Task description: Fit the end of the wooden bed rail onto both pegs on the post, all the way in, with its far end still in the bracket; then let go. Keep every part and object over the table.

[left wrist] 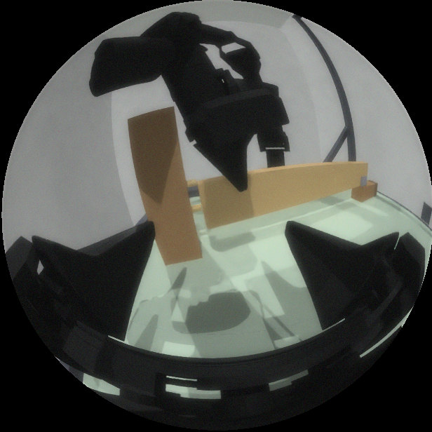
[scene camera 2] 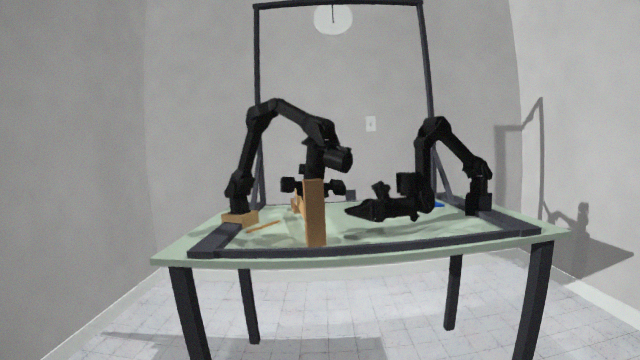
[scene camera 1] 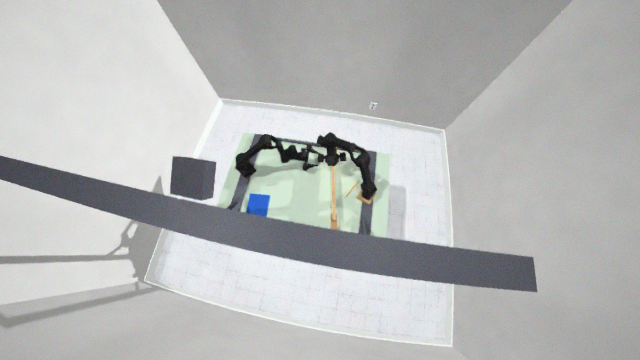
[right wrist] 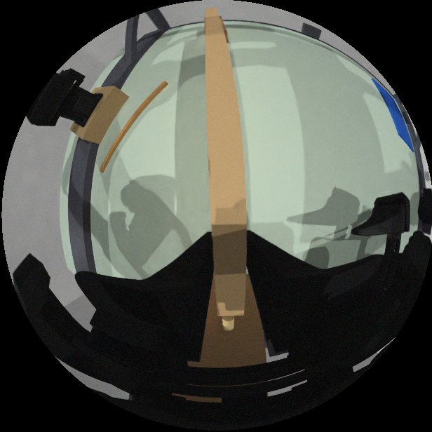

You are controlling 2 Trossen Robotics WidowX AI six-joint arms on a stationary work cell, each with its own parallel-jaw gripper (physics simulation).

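Pixels of known places: left gripper, between the fingertips: [scene camera 2: 345,211] [scene camera 1: 318,159]; left arm's base, origin of its link: [scene camera 2: 479,194] [scene camera 1: 244,167]; right arm's base, origin of its link: [scene camera 2: 239,212] [scene camera 1: 367,194].
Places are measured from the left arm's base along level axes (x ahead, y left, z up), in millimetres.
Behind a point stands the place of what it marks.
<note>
The wooden post [scene camera 2: 314,215] {x 393, y 526, z 16 mm} [left wrist: 167,190] stands upright. The rail [scene camera 1: 333,190] {x 598, y 297, z 26 mm} [left wrist: 280,195] [right wrist: 225,150] runs away from it on edge, its far end at the bracket [scene camera 1: 334,223] {x 743, y 146, z -30 mm} [left wrist: 364,192]. A gap shows between the rail's near end and the post. The upper peg [left wrist: 192,183] and lower peg [left wrist: 196,207] span it; one peg [right wrist: 228,323] shows in the right wrist view. Whether their tips are inside the rail is hidden. My right gripper [right wrist: 228,237] [scene camera 1: 332,159] {x 468, y 439, z 2 mm} is shut on the rail near this end. My left gripper [left wrist: 221,228] [scene camera 2: 351,211] {x 364, y 408, z 5 mm} is open and empty, facing the post and rail.
A thin orange stick [scene camera 1: 352,189] {x 680, y 419, z -65 mm} [scene camera 2: 263,226] {x 676, y 433, z -68 mm} [right wrist: 132,127] lies between the rail and the right arm's base. A wooden block [scene camera 2: 240,218] {x 731, y 488, z -33 mm} [right wrist: 102,117] is at that base. A blue square [scene camera 1: 258,205] {x 269, y -118, z -63 mm} lies at the lower left in scene camera 1. Dark bars [scene camera 2: 370,247] {x 236, y 522, z -54 mm} edge the table.
</note>
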